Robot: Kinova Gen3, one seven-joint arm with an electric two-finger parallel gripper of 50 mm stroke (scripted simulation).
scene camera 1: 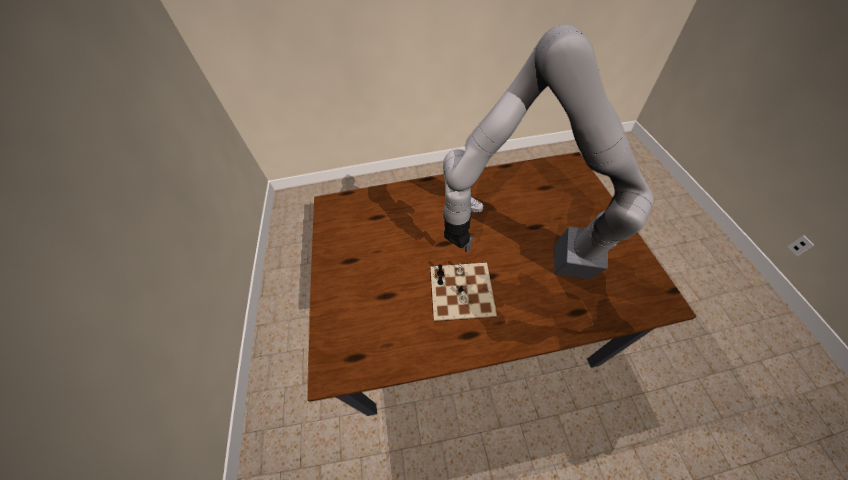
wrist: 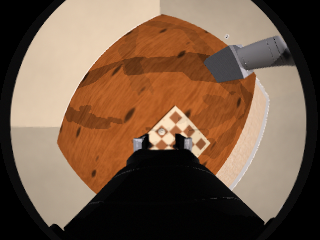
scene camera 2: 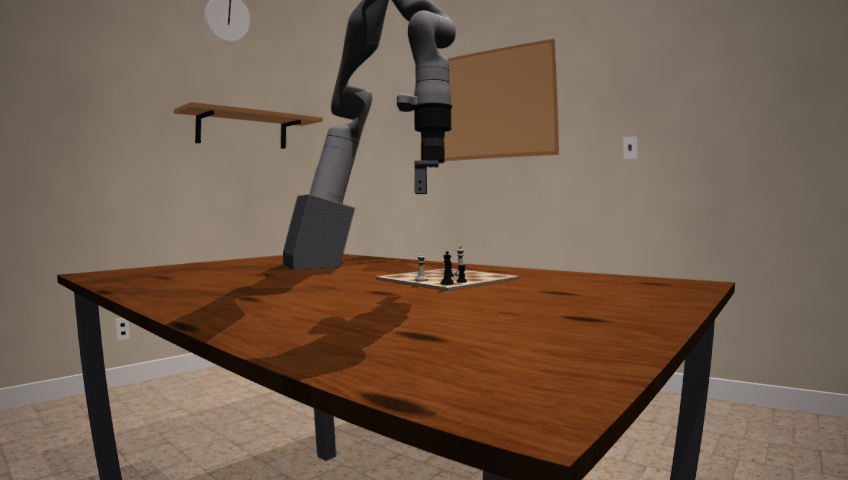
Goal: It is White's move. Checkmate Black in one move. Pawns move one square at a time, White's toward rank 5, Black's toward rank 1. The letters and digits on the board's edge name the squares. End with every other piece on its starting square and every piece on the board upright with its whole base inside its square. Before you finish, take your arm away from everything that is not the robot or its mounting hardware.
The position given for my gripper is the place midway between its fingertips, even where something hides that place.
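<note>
My gripper (scene camera 2: 420, 193), (wrist: 162, 139) is visible. Also visible: a board (scene camera 1: 475, 279), (scene camera 2: 474, 278), (wrist: 175, 121).
</note>
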